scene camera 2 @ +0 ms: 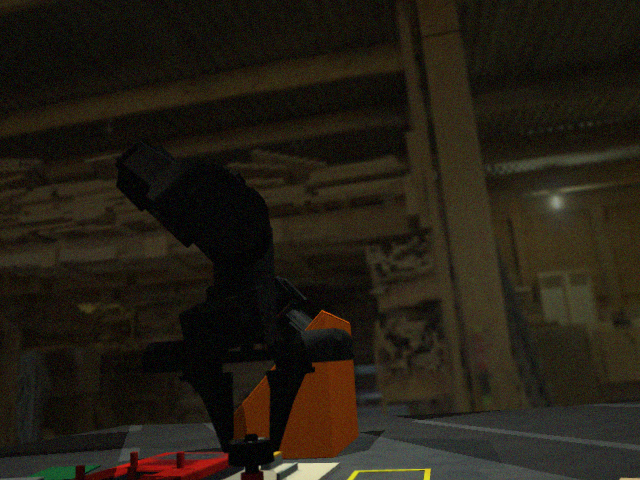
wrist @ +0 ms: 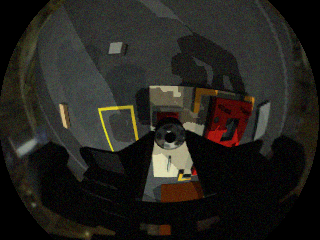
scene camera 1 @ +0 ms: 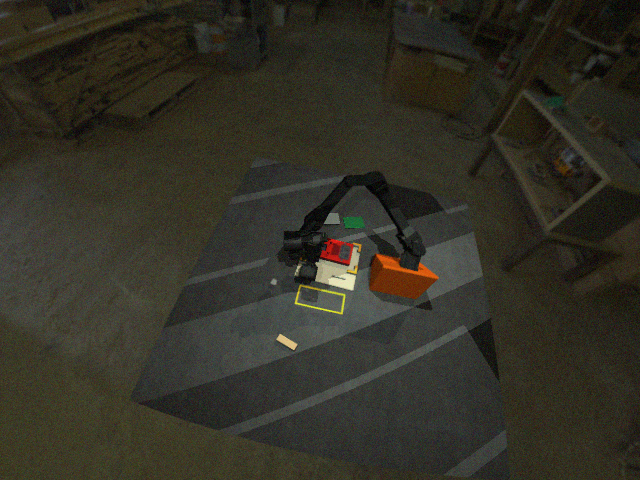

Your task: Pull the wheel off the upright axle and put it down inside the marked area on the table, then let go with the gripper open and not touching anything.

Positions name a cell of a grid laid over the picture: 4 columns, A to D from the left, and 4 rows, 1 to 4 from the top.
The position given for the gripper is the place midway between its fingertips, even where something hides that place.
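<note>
You can see the gripper (scene camera 2: B4), and it's visible in the wrist view (wrist: C3) too. There's also a wheel (wrist: C3).
</note>
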